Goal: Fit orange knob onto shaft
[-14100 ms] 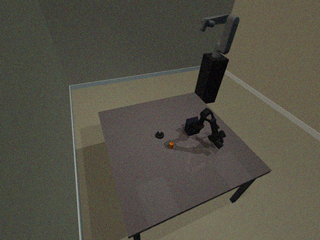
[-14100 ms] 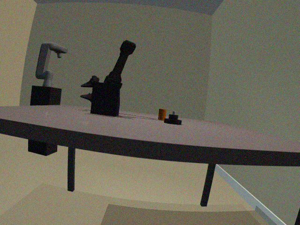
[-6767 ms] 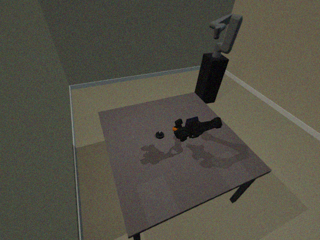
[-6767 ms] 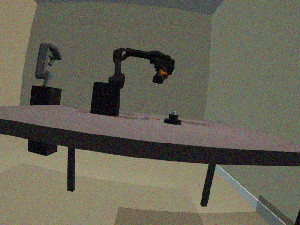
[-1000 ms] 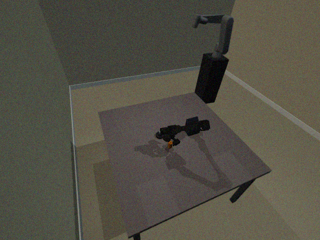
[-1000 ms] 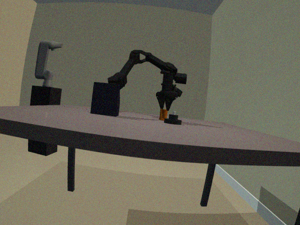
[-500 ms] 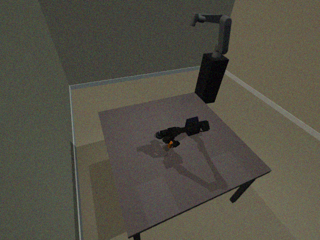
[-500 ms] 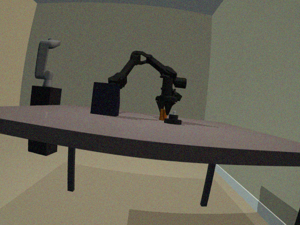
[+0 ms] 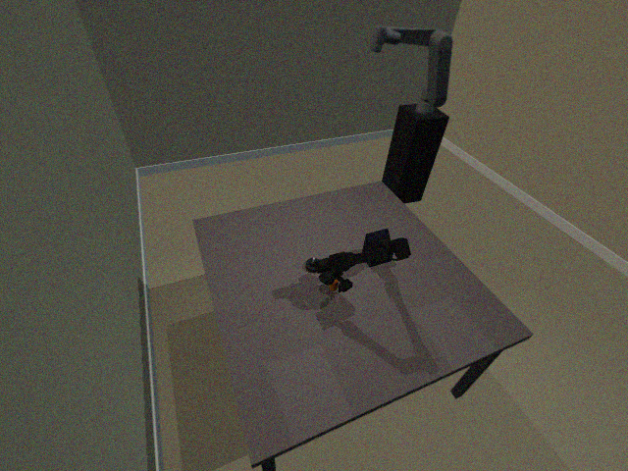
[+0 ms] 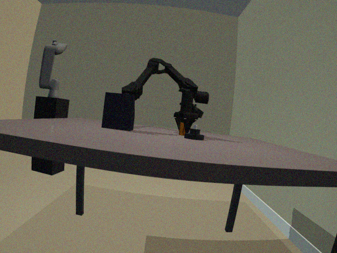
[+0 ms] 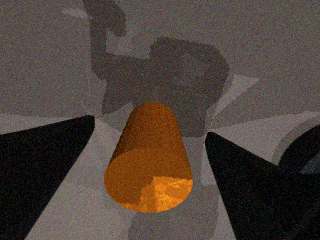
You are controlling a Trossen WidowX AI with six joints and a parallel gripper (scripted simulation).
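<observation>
Now: gripper tip 5 cm short of the round pedestal, 16 cm to the left of it and 2 cm below it. Also, from my gripper tip: orange knob (3 cm above).
</observation>
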